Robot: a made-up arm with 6 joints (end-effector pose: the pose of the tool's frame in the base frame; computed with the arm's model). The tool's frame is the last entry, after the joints.
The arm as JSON. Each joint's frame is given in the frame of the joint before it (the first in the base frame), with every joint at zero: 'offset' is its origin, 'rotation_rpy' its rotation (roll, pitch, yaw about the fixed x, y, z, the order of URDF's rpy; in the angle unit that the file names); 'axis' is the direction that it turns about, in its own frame. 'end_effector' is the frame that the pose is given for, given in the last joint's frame.
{
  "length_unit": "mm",
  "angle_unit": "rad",
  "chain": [
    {
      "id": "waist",
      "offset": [
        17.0,
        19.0,
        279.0
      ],
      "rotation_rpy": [
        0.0,
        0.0,
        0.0
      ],
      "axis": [
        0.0,
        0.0,
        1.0
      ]
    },
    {
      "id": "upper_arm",
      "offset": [
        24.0,
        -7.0,
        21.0
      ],
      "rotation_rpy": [
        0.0,
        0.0,
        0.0
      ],
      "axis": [
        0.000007,
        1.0,
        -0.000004
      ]
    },
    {
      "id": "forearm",
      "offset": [
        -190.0,
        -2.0,
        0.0
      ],
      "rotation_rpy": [
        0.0,
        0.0,
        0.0
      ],
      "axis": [
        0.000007,
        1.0,
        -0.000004
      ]
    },
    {
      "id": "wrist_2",
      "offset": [
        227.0,
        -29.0,
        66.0
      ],
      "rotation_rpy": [
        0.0,
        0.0,
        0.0
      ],
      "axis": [
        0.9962,
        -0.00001,
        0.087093
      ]
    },
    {
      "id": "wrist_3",
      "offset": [
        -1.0,
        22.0,
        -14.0
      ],
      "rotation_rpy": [
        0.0,
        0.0,
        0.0
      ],
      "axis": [
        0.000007,
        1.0,
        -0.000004
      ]
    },
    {
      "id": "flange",
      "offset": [
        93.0,
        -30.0,
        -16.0
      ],
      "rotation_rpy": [
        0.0,
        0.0,
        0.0
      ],
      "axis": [
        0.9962,
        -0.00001,
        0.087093
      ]
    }
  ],
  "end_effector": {
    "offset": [
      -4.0,
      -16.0,
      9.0
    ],
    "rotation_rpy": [
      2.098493,
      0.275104,
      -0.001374
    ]
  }
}
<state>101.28 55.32 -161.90 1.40 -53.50 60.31</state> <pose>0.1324 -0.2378 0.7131 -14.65 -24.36 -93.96</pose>
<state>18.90 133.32 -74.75 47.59 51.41 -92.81</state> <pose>0.3010 0.1462 0.2076 36.35 108.22 -29.13</pose>
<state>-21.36 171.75 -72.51 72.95 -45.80 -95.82</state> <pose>0.2224 -0.1453 0.0260 41.50 20.34 -119.42</pose>
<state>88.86 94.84 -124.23 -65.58 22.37 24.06</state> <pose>0.1329 0.2829 0.6949 86.31 41.50 47.11</pose>
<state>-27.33 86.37 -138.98 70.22 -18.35 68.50</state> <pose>0.1561 -0.0832 0.7732 -99.85 -32.99 -91.43</pose>
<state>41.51 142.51 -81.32 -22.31 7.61 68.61</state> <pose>0.3312 0.1877 0.1553 104.66 66.34 -87.24</pose>
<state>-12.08 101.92 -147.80 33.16 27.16 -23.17</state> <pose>0.2747 -0.0565 0.7112 119.89 0.50 8.57</pose>
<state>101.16 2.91 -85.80 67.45 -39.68 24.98</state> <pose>0.1229 -0.1491 0.6223 -34.68 -62.94 -37.92</pose>
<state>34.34 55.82 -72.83 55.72 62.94 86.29</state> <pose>0.1139 0.1369 0.5161 -71.59 -81.10 71.59</pose>
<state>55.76 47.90 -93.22 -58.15 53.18 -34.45</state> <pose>0.1534 0.0030 0.6619 54.33 -6.13 -5.41</pose>
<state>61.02 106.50 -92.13 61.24 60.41 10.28</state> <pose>0.1440 0.3240 0.4165 59.78 142.03 -71.75</pose>
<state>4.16 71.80 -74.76 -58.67 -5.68 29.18</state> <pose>0.2956 -0.0373 0.5779 90.25 4.50 -6.64</pose>
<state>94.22 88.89 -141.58 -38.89 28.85 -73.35</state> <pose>0.0829 0.2069 0.7469 47.64 -14.72 56.00</pose>
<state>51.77 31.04 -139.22 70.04 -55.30 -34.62</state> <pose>-0.0925 -0.2727 0.6412 -87.23 5.46 -81.49</pose>
